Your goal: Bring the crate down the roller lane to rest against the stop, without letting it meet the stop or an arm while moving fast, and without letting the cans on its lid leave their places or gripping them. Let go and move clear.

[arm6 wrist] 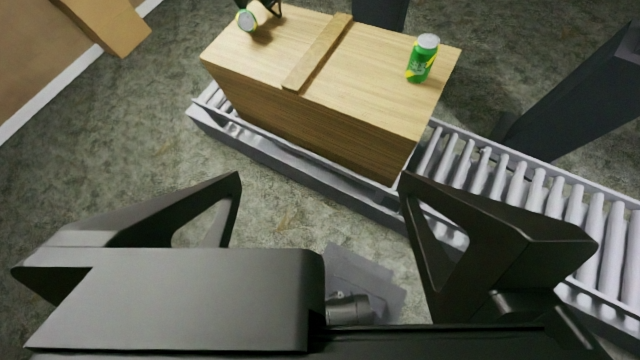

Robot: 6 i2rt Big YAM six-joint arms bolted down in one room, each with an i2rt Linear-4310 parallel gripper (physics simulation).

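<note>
The wooden crate (320,135) sits on the roller lane (555,197), near the lane's left end. A batten (318,52) crosses its lid. A green can (423,59) stands upright near the lid's right end. Another green can (246,21) is tipped near the lid's far left corner, one round end toward the camera; whether it touches the lid is unclear. Dark finger-like parts (275,7) of another arm are close beside it, cut off by the top edge; which arm is unclear. Arm6's gripper (320,175) is open and empty, its fingers apart in the foreground. The stop cannot be made out.
Dark arm pedestals (381,14) (575,100) stand beyond the lane. A cardboard box (107,25) is at the upper left by the wall. A grey base plate with a cylindrical part (350,309) lies on the near side of the lane, behind arm6's gripper.
</note>
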